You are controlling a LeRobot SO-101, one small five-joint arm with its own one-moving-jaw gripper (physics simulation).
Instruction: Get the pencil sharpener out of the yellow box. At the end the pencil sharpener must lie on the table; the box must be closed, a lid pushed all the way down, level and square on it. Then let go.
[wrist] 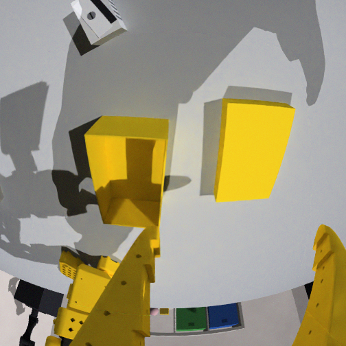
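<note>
The yellow box stands open and empty left of the middle of the wrist view, its inside facing up. The yellow lid lies apart from it on the right, its flat outer face up. The white pencil sharpener, with a dark slot and a screw, lies on the table at the top left, outside the box. My gripper is open, with a wide gap between its jaws and nothing held. The left jaw's tip shows at the box's near right corner; the right jaw's tip is below and right of the lid.
Part of a yellow robot arm shows at the lower left, beside a black block. Beyond the edge of the grey table, a green bin and a blue bin show at the bottom. Large shadows cross the table.
</note>
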